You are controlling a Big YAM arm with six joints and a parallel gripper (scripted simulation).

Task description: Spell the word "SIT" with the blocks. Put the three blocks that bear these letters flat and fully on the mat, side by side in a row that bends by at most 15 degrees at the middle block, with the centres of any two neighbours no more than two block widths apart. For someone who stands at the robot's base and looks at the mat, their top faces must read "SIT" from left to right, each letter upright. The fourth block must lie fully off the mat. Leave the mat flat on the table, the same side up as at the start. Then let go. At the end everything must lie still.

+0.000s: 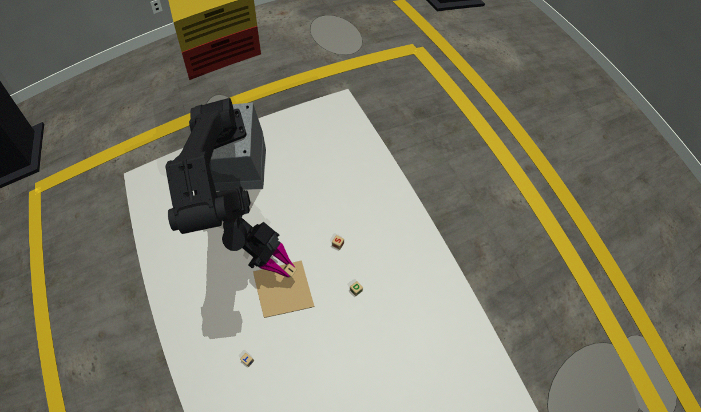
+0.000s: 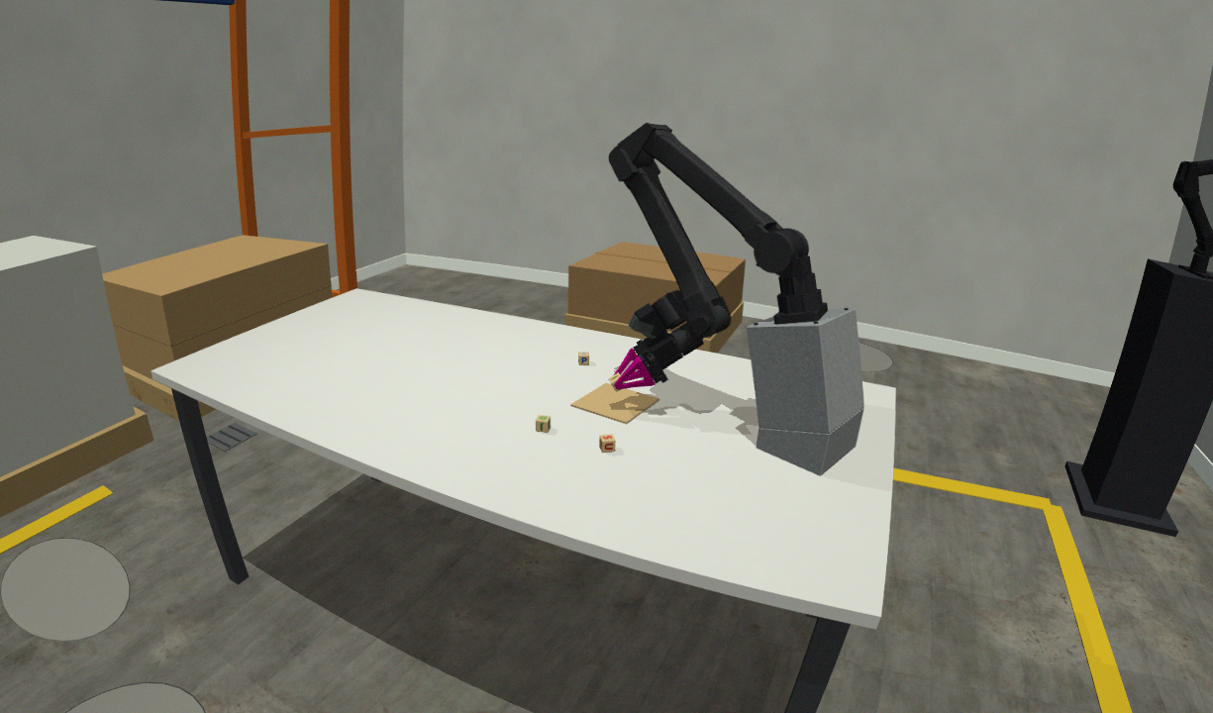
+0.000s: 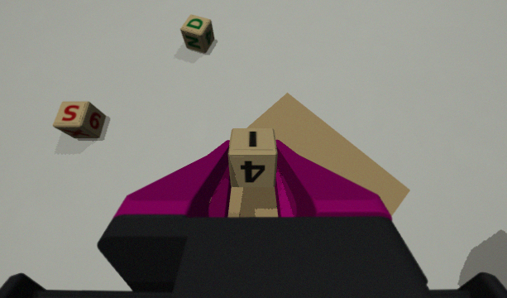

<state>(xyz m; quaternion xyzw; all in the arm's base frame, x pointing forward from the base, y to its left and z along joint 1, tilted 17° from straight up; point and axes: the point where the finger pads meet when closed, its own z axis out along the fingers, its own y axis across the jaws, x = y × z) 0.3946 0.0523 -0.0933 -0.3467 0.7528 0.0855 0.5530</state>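
Now: the tan mat 60 mm below my hand, 30 mm to the right of it and 20 mm ahead of it. Also, from my hand: S block 160 mm to the left, 60 mm behind, 50 mm below; then I block right at my hand; then D block 150 mm to the left, 90 mm ahead, 50 mm below.
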